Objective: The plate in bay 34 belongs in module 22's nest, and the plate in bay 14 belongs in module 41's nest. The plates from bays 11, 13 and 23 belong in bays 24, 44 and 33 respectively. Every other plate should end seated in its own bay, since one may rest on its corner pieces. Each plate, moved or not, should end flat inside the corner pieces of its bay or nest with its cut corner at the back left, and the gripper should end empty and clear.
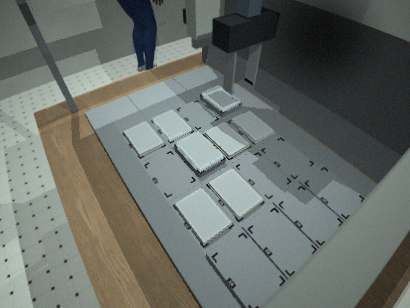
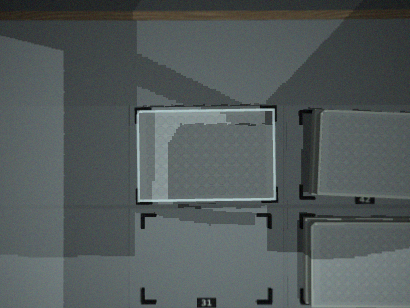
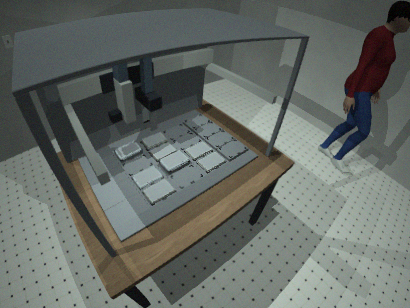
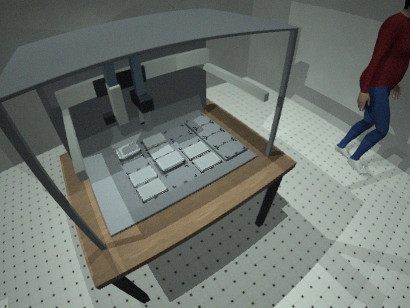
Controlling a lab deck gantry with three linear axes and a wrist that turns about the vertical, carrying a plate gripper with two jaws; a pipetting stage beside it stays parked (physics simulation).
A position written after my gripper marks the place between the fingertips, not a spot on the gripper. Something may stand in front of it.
Note:
I see my gripper [image 1: 239, 86], a bay 44 [image 1: 342, 199], a bay 31 [image 2: 182, 250] and a bay 34 [image 1: 319, 222].
The bay 31 also shows in image 1 [image 1: 199, 115].

